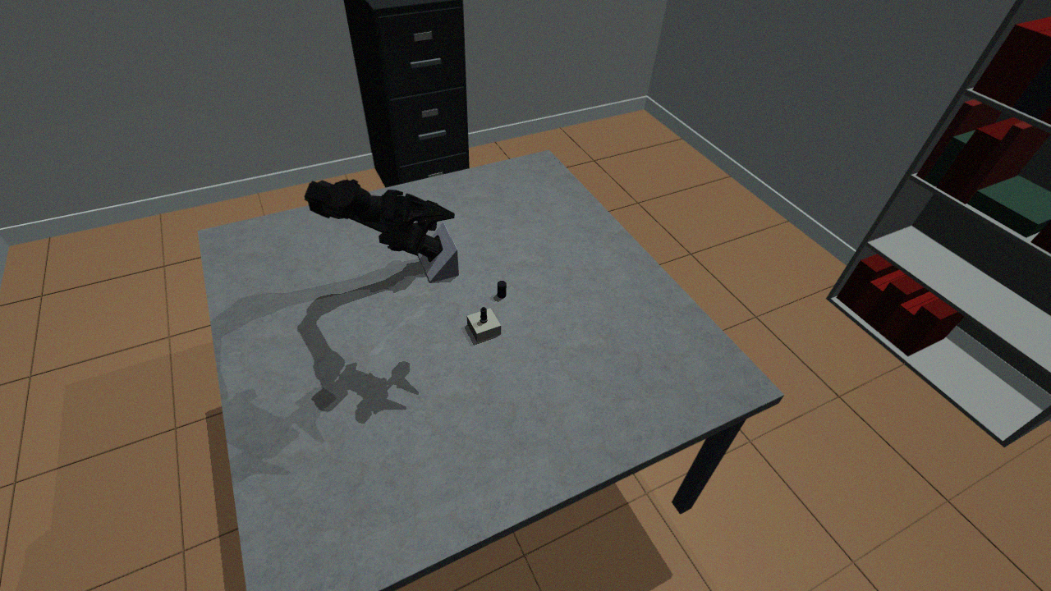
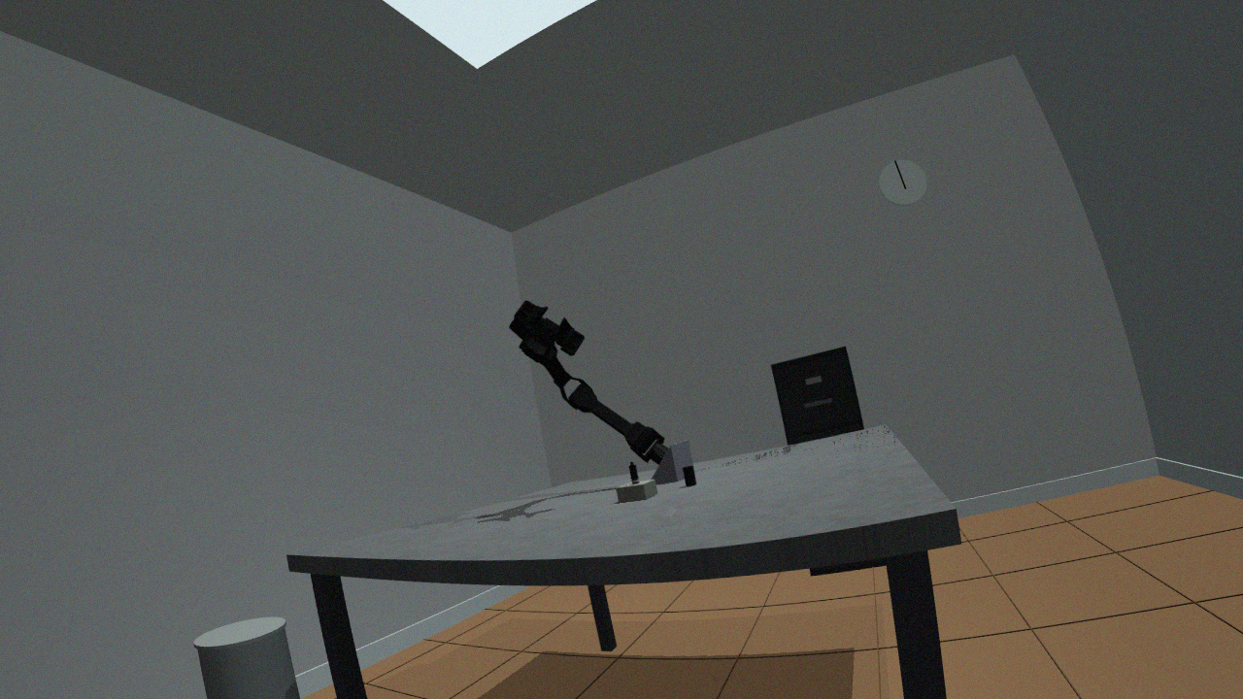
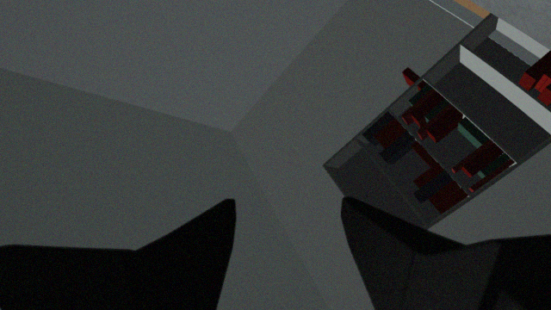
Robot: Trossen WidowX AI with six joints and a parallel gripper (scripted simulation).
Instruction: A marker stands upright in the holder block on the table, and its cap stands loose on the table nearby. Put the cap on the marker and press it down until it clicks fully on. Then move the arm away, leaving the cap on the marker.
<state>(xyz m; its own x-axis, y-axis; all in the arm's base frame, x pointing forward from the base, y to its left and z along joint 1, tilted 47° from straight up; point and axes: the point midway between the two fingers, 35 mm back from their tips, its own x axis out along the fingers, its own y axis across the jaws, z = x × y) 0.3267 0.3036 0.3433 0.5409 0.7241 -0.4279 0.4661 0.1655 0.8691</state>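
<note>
My gripper tip is now 19 cm past the dark cap, 18 cm to the right of it and 46 cm above it. From my gripper tip the other things lie so: holder block (8 cm behind, 9 cm to the left, 46 cm below).
</note>
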